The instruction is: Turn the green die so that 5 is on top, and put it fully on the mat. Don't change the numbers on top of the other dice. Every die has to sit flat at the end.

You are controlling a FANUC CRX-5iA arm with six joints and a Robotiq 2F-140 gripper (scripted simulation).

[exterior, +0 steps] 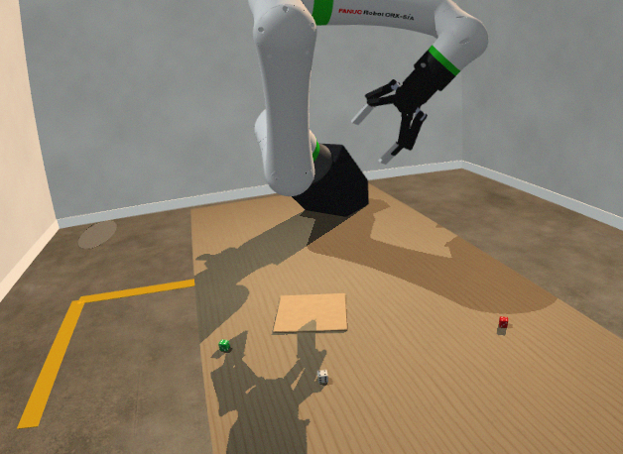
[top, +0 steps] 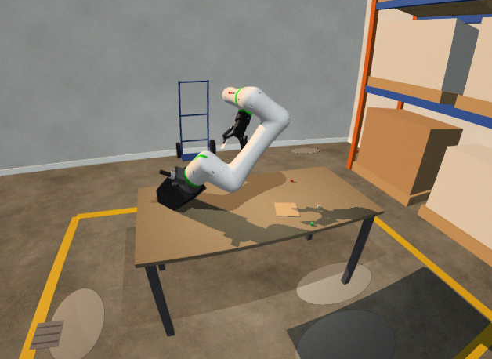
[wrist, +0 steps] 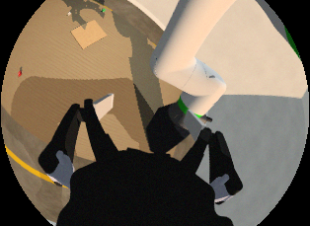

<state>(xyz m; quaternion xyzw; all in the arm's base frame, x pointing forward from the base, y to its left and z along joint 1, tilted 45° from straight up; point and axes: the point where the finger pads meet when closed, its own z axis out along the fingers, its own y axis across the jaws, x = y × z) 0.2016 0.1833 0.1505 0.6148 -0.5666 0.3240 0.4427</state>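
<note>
Right now my hand is 47 cm to the left of the green die, 29 cm short of it and 28 cm above it. Round my hand: white die (45 cm ahead, 34 cm to the right, 28 cm below); then red die (49 cm ahead, 28 cm below, 2 cm to the left); then tan mat (29 cm below, 28 cm to the right, 25 cm ahead).
</note>
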